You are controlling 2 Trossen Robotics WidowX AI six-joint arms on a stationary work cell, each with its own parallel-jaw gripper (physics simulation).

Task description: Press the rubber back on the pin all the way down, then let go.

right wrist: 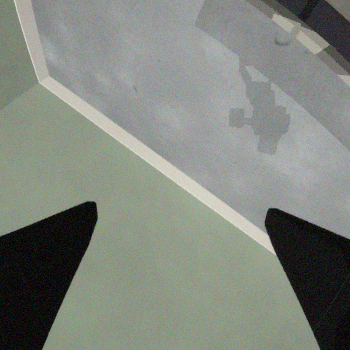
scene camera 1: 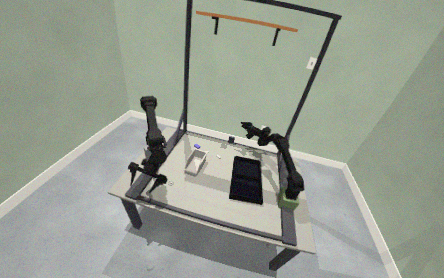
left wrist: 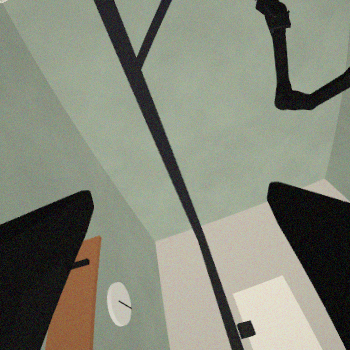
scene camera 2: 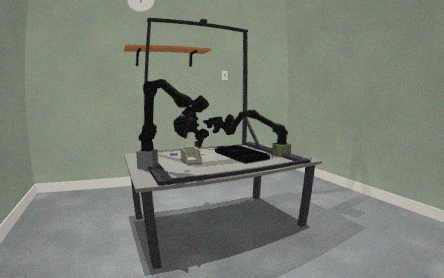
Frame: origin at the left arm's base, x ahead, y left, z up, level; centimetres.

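Where they show: left gripper, fingertip midpoint: (scene camera 1: 241, 124) (left wrist: 180, 194) (scene camera 2: 205, 119); right gripper, fingertip midpoint: (right wrist: 183, 213) (scene camera 1: 140, 189) (scene camera 2: 193, 142); left arm's base, origin of the base link: (scene camera 1: 290, 195) (scene camera 2: 281, 143); right arm's base, origin of the base link: (scene camera 2: 147, 149).
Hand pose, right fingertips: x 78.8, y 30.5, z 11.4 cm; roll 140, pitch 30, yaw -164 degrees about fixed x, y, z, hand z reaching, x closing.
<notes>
Things, the pixels of their centre, and the offset from my right fingertips. "*": a spot on its surface instead. Level surfaces: height alone.
- tiny pale round item, body centre: (scene camera 2: 187, 170) (scene camera 1: 170, 182) dz -19.5, dx -4.3, dy -22.0 cm
- table, its level: dz -20.0 cm
- pale open box, surface spot: (scene camera 1: 189, 170) * dz -16.5, dx -12.4, dy -33.4 cm
- blue block, body centre: (scene camera 1: 197, 146) dz -19.4, dx -8.0, dy -62.6 cm
- small white piece, body centre: (scene camera 1: 218, 156) dz -19.6, dx -27.3, dy -57.2 cm
- black two-part tray, body centre: (scene camera 2: 241, 153) (scene camera 1: 246, 177) dz -18.1, dx -51.3, dy -42.3 cm
A tiny pale round item (scene camera 1: 171, 183) (scene camera 2: 187, 171), possibly the pin with its rubber back, lies on the table (scene camera 1: 210, 207) near its front left; it is too small to show how far the back is pressed on. My right gripper (scene camera 1: 142, 186) (right wrist: 183, 213) is open and empty. It hangs above the table's left edge in scene camera 1, to the left of that item and apart from it. My left gripper (scene camera 1: 245, 130) (left wrist: 180, 194) is open and empty, raised near the back of the table. The right wrist view shows wall and floor, with no pin.
A pale open box (scene camera 1: 189, 170) stands left of centre. A blue block (scene camera 1: 197, 146) lies behind it and a small white piece (scene camera 1: 218, 157) to its right. A black two-part tray (scene camera 1: 246, 200) lies right of centre. A dark frame (scene camera 1: 187, 75) rises at the back.
</notes>
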